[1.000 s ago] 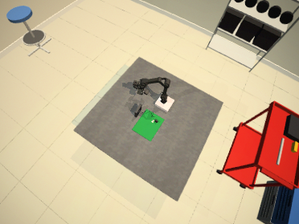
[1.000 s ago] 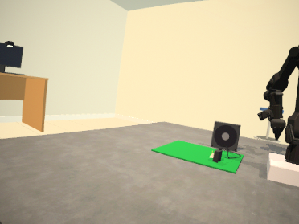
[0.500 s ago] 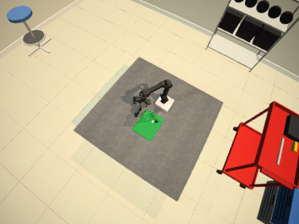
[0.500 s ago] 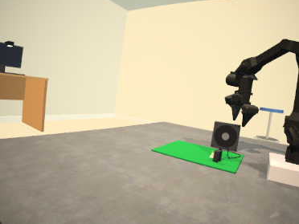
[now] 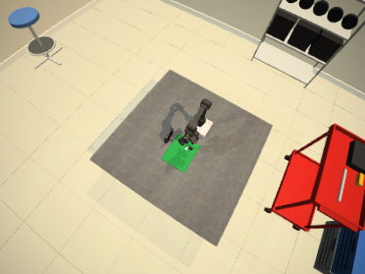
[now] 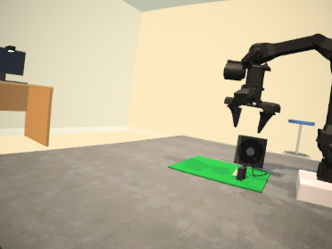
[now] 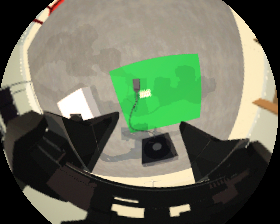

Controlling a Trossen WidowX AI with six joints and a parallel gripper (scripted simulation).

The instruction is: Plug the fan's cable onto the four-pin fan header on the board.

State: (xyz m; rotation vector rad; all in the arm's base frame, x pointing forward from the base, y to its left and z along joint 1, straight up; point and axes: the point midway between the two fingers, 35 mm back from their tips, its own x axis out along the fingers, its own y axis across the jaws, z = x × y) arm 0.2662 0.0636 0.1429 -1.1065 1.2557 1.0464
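Now: the dark fan plug 2 cm behind my gripper tip, 4 cm to the left of it and 13 cm below it. Round my gripper tip: green board 6 cm ahead, 17 cm below; black fan 4 cm ahead, 17 cm to the right, 10 cm below.
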